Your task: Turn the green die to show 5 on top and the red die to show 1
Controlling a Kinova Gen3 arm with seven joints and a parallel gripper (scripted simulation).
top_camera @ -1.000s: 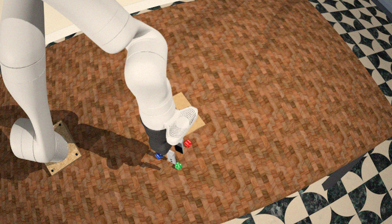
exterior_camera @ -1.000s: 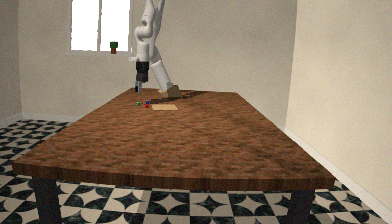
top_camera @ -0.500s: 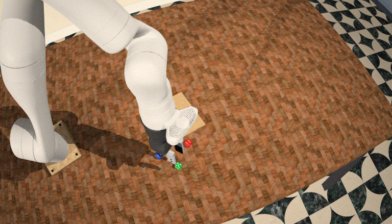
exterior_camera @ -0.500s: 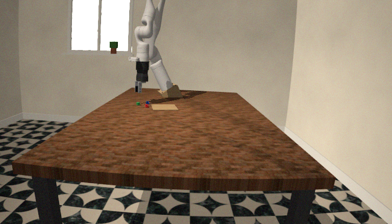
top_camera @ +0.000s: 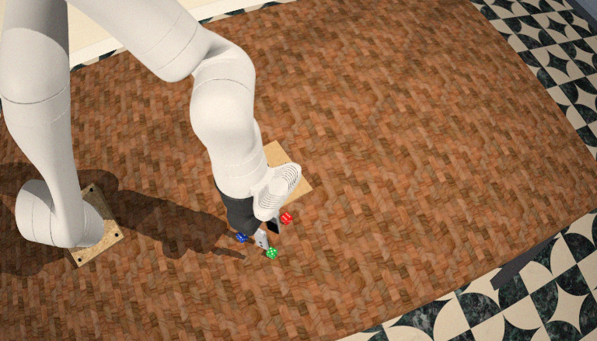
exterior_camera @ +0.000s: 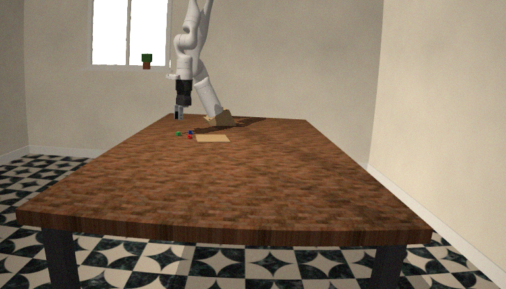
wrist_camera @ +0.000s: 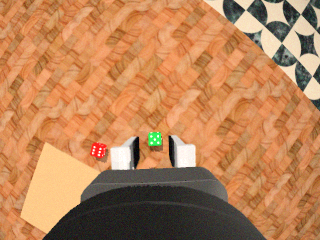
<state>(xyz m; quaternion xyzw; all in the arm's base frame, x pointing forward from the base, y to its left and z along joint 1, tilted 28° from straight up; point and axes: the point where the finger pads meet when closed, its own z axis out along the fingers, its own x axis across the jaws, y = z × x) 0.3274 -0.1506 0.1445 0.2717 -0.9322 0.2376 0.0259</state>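
Now: the green die 80 mm below my hand. Round my hand: tan mat (60 mm ahead, 150 mm to the left, 90 mm below); then red die (60 mm ahead, 50 mm to the left, 80 mm below); then blue die (30 mm behind, 60 mm to the left, 80 mm below).
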